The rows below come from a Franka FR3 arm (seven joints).
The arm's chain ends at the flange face. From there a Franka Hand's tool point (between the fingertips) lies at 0.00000 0.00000 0.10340 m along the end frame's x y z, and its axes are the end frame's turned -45 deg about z.
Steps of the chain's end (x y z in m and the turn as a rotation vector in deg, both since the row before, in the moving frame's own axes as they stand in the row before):
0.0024 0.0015 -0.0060 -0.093 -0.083 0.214
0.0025 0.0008 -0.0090 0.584 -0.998 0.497
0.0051 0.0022 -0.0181 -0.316 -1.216 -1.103
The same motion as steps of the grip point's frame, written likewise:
0.0004 0.0028 -0.0060 -0.007 -0.124 0.214
0.0007 0.0003 -0.0090 1.119 -0.293 0.497
0.0001 0.0040 -0.0181 0.636 -1.083 -1.103

